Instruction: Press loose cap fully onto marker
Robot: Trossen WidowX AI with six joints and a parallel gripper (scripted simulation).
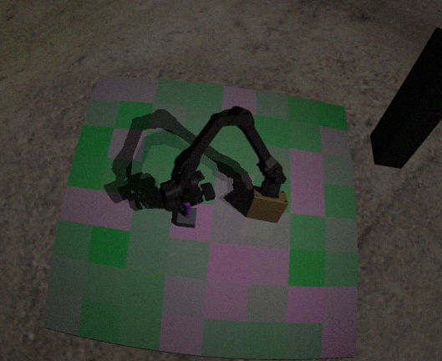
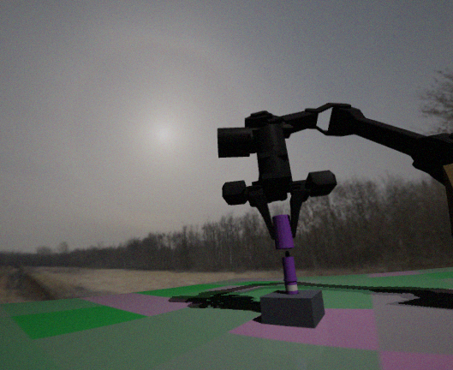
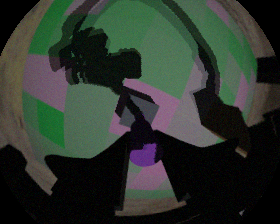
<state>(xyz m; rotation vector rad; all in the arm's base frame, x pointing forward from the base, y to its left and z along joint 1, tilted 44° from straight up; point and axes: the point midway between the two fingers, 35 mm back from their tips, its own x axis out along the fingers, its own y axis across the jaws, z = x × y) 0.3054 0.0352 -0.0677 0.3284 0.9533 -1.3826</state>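
Right now my gripper tip is 5 cm above the purple marker. Round my gripper tip: purple cap: 1 cm above; then dark grey holder block: 10 cm below.
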